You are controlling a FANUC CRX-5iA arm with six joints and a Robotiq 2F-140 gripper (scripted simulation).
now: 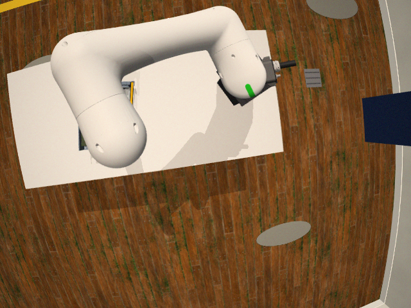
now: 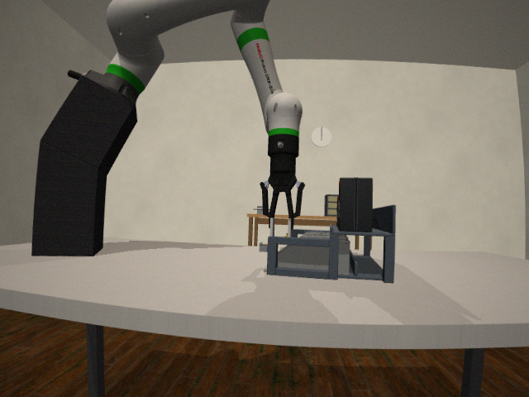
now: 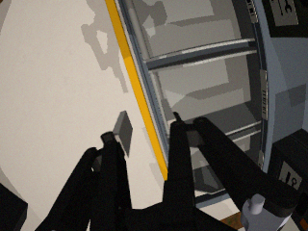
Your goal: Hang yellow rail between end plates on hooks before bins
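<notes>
The yellow rail is 30 mm below my hand. The rest, counted from my hand: black box (160 mm to the right, 160 mm ahead, 70 mm above).
</notes>
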